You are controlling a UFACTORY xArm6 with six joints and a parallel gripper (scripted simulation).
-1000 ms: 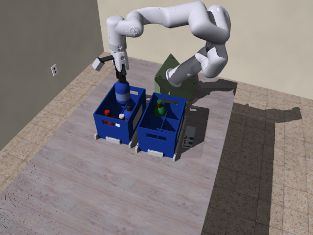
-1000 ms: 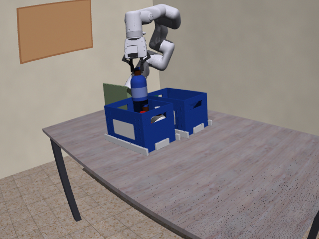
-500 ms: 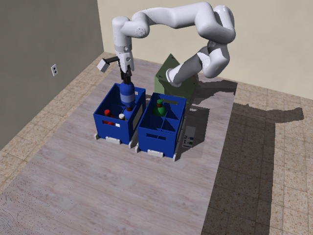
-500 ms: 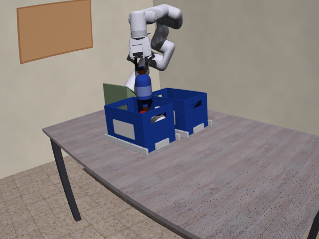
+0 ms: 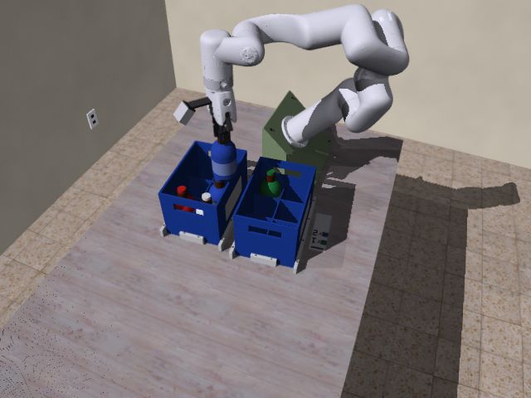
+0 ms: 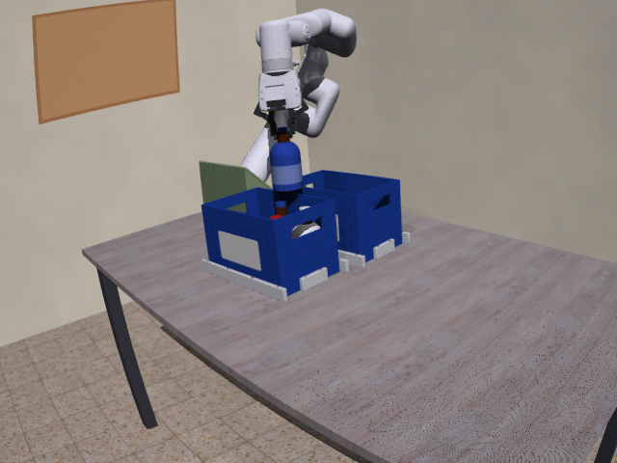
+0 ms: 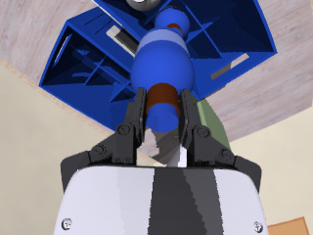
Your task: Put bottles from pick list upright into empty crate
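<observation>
Now: the green-labelled bottle 110 mm behind my hand, 100 mm to the left of it and 250 mm below it. Also, from my hand: white-labelled bottle: 90 mm ahead, 10 mm to the right, 250 mm below; then blue-labelled bottle: 20 mm to the right, 250 mm below; then red-label bottle: 100 mm ahead, 90 mm to the right, 250 mm below.
</observation>
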